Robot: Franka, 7 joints.
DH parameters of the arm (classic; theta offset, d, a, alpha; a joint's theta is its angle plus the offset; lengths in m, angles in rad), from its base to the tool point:
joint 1: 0 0.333 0 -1.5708
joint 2: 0 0 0 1.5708
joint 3: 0 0.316 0.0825 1.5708
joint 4: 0 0 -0.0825 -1.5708
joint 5: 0 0.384 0 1.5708
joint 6: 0 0 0.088 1.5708
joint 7: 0 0.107 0 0
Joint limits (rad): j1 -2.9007..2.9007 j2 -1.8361..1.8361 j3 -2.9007..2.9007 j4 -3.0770..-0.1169 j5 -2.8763..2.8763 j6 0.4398..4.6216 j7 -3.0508..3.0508
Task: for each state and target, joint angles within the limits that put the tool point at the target. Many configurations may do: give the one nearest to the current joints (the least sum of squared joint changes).
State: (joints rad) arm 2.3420 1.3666 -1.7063 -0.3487 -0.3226 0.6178 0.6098
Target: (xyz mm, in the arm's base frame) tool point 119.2 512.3 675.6
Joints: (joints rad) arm 1.9810 1.0931 -1.7925 -0.7377 -0.3098 0.4568 0.6098
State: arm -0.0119 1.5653 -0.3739 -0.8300 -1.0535 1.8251 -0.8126
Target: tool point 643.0 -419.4 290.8
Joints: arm -0.1427 1.1741 -0.5995 -0.9098 -1.0348 1.5510 -0.8126
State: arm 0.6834 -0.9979 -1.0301 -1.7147 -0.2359 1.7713 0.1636
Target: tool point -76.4 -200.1 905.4
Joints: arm 0.3679 -1.3832 -0.2711 -1.6802 -0.1007 1.6565 0.1636
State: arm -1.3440 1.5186 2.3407 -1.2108 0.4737 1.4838 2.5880
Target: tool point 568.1 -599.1 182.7
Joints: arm -1.2282 1.8361 1.6786 -0.6050 0.4438 2.1684 2.5880
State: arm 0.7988 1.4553 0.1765 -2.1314 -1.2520 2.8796 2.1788
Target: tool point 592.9 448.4 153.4
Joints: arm 0.5579 0.9742 0.0286 -1.3883 -1.1581 2.8611 2.1788
